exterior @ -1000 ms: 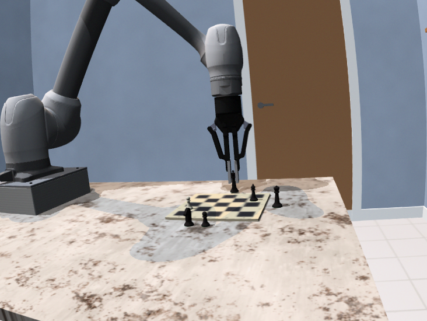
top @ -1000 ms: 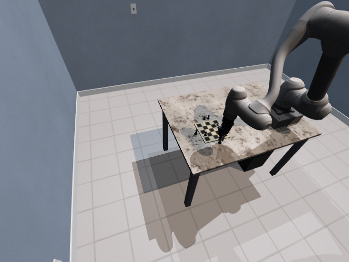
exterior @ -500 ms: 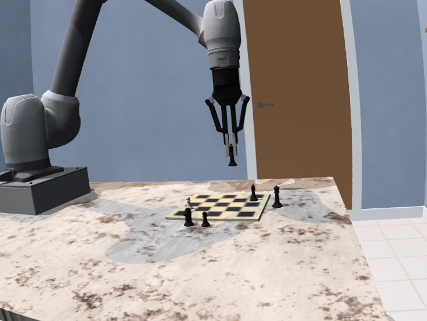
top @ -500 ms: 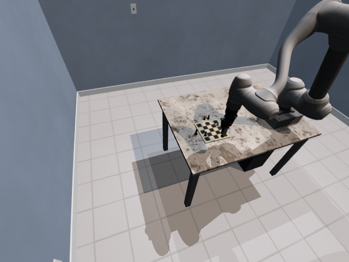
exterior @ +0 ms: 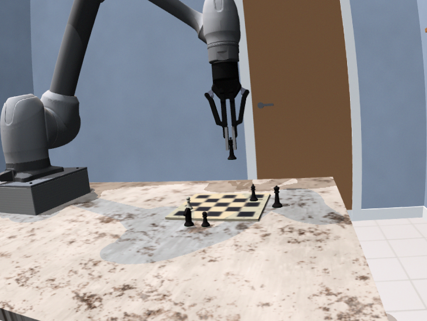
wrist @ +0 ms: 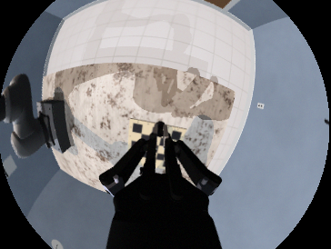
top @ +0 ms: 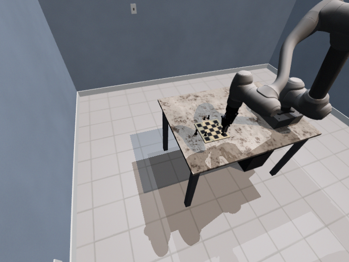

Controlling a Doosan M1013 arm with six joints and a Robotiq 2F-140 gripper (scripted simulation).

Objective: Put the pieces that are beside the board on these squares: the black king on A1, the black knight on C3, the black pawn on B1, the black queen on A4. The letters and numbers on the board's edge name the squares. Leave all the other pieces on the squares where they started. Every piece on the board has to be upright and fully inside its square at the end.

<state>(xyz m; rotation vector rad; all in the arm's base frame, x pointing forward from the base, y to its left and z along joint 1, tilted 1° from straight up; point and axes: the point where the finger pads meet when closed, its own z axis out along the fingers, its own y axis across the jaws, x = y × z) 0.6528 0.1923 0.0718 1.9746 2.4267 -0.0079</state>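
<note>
My hand is 180 mm to the left of the white pawn, 140 mm above it and 60 mm past it. From my hand the other things lie so: black king: 30 mm below; small chessboard: 160 mm below, 140 mm to the right, 10 mm ahead; black pawn: 280 mm to the right, 150 mm below, 20 mm ahead.
</note>
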